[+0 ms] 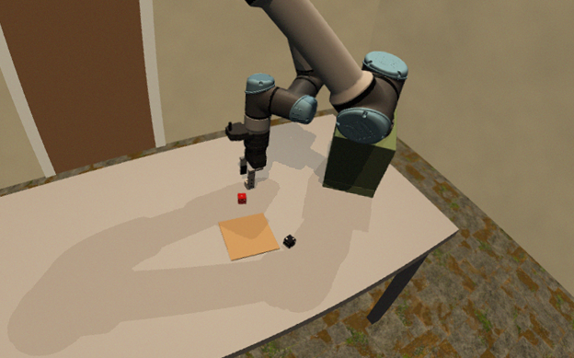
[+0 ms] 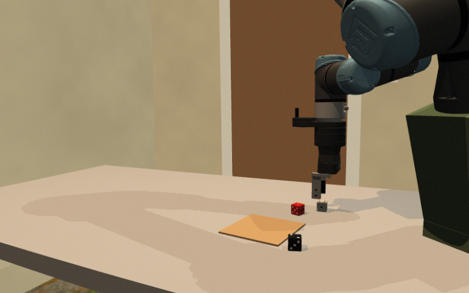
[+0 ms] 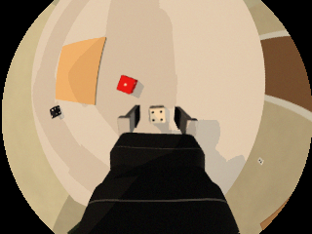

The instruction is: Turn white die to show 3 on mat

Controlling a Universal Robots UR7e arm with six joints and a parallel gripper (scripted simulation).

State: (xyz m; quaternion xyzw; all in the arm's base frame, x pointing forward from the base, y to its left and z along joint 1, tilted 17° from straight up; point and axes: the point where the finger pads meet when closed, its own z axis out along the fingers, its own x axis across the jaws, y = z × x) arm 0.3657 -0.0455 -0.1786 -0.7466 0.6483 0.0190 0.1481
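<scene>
Now: the white die 4 cm below my hand and 1 cm behind it. Round my hand: orange mat: 19 cm to the left, 5 cm below, 5 cm ahead; black die: 25 cm to the left, 5 cm behind, 4 cm below; red die: 6 cm to the left, 4 cm below, 3 cm ahead.
</scene>
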